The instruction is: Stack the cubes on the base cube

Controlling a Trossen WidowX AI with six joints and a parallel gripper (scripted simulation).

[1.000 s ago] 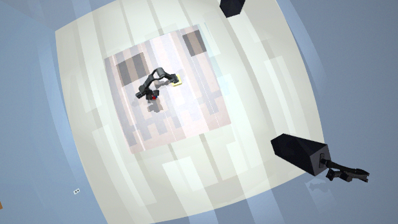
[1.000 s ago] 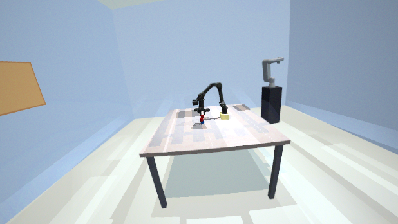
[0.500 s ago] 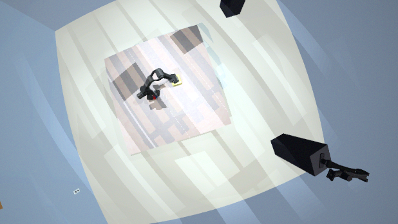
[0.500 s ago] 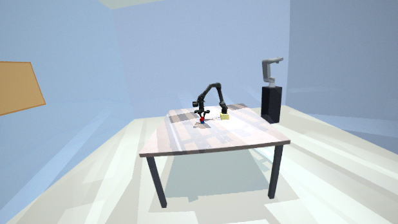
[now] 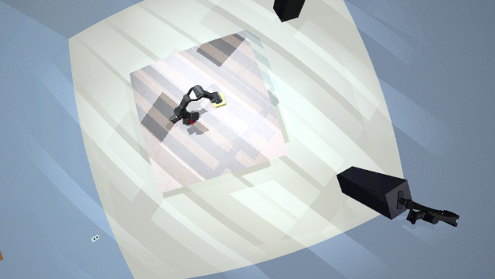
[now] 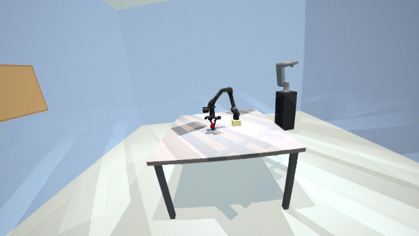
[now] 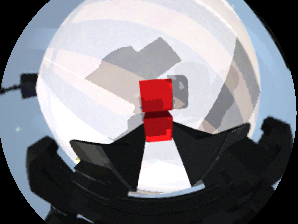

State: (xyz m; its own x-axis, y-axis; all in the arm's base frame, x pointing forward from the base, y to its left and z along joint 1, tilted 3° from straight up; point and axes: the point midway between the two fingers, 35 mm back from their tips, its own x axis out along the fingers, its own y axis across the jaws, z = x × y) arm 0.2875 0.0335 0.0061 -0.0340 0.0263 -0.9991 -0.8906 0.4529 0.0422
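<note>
My gripper tip is now right at the red cube. From my gripper tip the other things lie so: blue base cube (4 cm below, 2 cm to the left, 1 cm ahead).
</note>
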